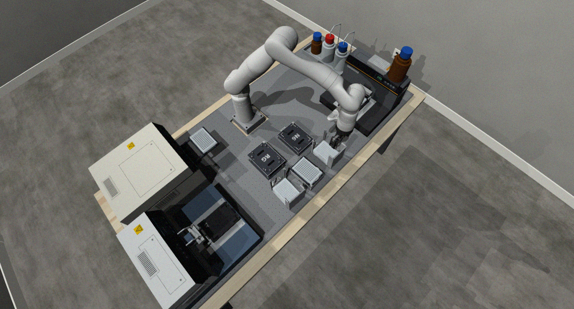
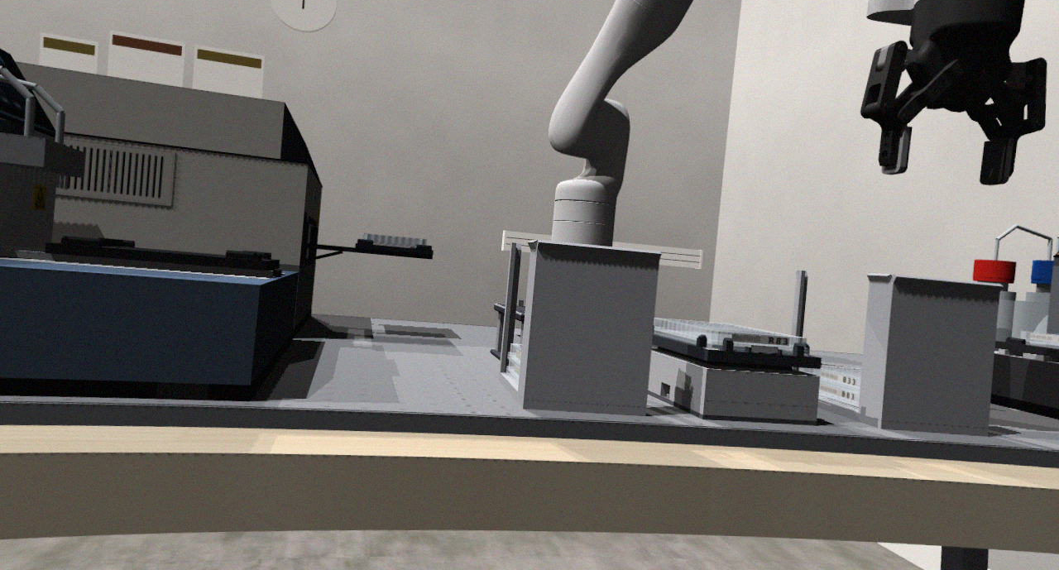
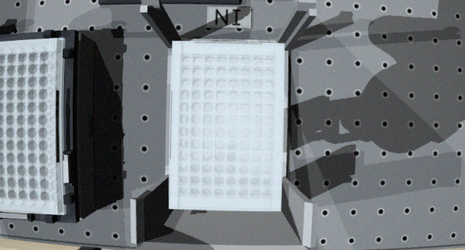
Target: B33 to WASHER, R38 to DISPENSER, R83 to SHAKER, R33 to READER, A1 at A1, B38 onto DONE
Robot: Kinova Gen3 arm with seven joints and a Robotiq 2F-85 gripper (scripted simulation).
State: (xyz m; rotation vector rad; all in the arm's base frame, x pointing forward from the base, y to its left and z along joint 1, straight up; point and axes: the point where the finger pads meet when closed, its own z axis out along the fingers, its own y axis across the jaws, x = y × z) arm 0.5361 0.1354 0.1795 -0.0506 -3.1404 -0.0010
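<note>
My gripper is now 50 mm past the plate B33 and 190 mm above it. From my hand the other things lie so: plate R83: 60 mm behind, 160 mm to the right, 160 mm below; then plate B38: 60 mm behind, 300 mm to the right, 190 mm below; then nest N6: 240 mm behind, 40 mm to the right, 190 mm below.
</note>
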